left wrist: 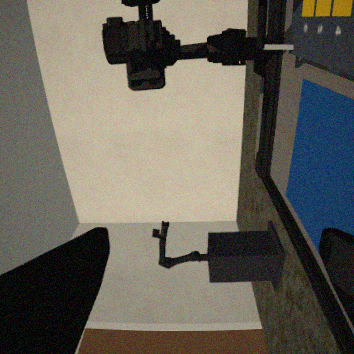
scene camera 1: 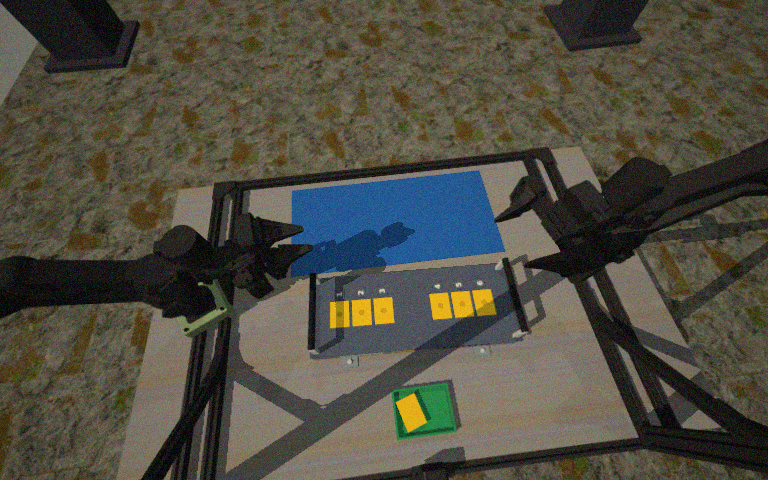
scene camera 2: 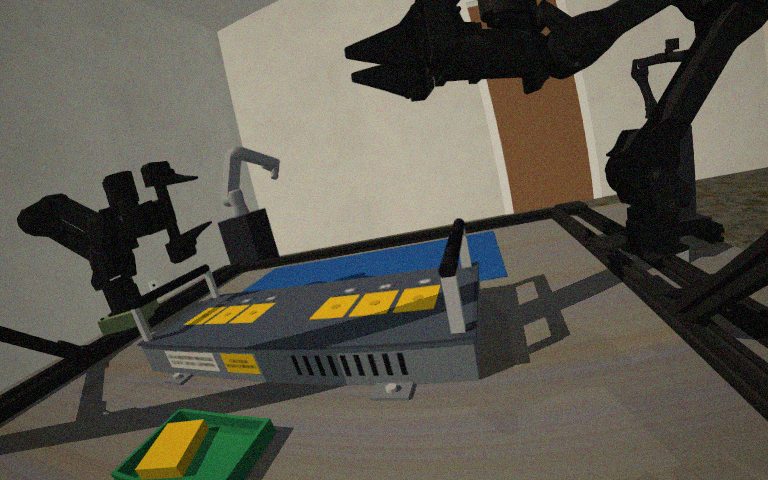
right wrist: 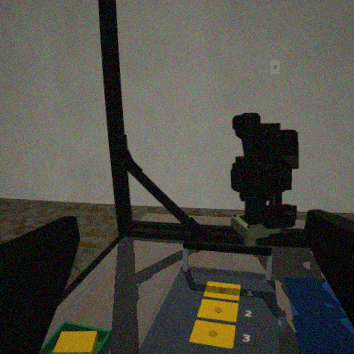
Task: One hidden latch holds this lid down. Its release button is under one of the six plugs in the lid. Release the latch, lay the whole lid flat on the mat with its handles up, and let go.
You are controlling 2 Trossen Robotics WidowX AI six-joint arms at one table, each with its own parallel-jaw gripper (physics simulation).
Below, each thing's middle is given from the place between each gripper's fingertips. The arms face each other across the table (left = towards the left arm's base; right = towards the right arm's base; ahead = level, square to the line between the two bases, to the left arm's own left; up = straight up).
Scene:
I see the grey box [scene camera 2: 394, 370] 290 mm below my right hand, 140 mm to the left of it and 20 mm behind it. Round my right hand: green tray [scene camera 2: 231, 439]: 300 mm below, 220 mm behind, 160 mm to the left; then blue mat [scene camera 1: 356, 226]: 310 mm below, 250 mm ahead, 150 mm to the left.
Right now the grey box is 20 cm below my left hand, 19 cm to the right of it and 12 cm behind it. Also, from my left hand: green tray: 33 cm behind, 21 cm below, 18 cm to the right; then blue mat: 22 cm below, 19 cm to the right, 14 cm ahead.

